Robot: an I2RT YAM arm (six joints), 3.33 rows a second.
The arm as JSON. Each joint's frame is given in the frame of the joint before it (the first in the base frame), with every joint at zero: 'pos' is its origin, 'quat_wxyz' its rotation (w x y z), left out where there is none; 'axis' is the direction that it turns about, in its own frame. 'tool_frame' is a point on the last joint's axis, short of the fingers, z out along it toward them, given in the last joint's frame.
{
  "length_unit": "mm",
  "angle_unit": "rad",
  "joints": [
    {
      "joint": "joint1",
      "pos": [
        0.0,
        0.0,
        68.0
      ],
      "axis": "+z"
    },
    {
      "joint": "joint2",
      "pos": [
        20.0,
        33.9,
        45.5
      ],
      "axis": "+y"
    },
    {
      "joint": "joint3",
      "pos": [
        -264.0,
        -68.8,
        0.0
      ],
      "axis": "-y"
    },
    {
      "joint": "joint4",
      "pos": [
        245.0,
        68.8,
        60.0
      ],
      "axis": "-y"
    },
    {
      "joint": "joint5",
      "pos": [
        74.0,
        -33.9,
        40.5
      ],
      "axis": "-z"
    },
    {
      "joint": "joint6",
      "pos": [
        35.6,
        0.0,
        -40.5
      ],
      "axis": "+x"
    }
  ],
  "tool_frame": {
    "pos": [
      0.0,
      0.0,
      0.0
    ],
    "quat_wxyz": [
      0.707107,
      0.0,
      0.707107,
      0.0
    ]
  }
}
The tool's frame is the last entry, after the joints.
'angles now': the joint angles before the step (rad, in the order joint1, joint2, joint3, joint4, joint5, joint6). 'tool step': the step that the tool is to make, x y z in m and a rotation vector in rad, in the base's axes. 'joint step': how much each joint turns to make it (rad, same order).
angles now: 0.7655 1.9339 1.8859 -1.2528 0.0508 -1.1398
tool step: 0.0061 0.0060 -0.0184 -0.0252 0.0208 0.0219
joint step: 0.0001 0.0392 -0.0157 0.0236 -0.0019 -0.0221
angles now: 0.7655 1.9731 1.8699 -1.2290 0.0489 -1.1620
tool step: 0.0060 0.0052 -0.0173 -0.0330 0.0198 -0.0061
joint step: 0.0000 0.0440 -0.0024 0.0091 0.0112 0.0037
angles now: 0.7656 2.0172 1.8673 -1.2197 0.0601 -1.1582
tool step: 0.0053 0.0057 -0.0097 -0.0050 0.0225 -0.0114
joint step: 0.0002 0.0407 0.0232 -0.0029 -0.0096 0.0137
